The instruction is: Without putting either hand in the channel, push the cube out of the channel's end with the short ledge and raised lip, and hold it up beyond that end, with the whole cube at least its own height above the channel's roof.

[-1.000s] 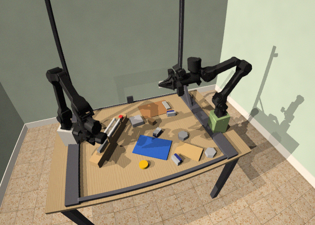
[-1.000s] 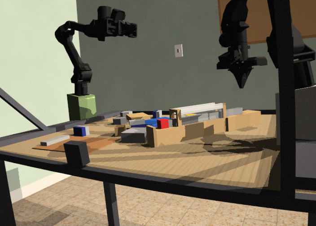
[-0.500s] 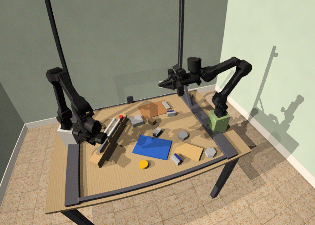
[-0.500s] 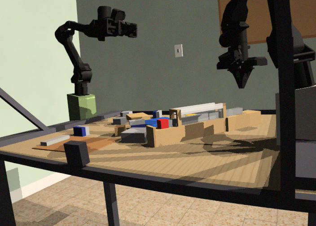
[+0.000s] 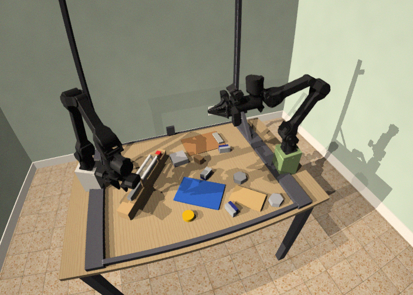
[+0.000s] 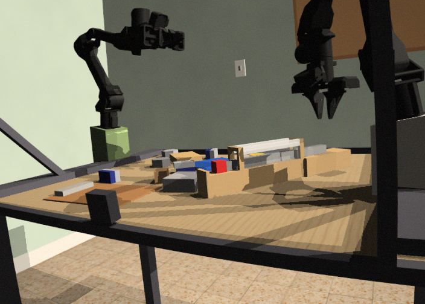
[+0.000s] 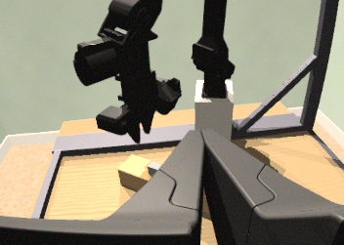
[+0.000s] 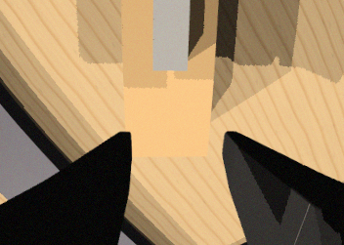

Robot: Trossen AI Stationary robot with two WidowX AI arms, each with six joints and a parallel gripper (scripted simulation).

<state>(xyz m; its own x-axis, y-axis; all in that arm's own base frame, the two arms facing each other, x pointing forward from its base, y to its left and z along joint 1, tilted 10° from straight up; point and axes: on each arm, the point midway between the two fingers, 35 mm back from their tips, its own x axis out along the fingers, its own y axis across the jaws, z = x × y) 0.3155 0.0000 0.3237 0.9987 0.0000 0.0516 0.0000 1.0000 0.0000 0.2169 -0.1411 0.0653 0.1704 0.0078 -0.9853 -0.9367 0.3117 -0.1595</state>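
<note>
My right gripper is now 300 mm past the red cube, 120 mm to the right of it and 110 mm above it. From my right hand the other things lie so: blue mat 60 mm behind, 320 mm to the left, 160 mm below; then yellow disc 70 mm ahead, 260 mm to the left, 160 mm below; then tan channel 180 mm behind, 70 mm to the left, 110 mm below.
</note>
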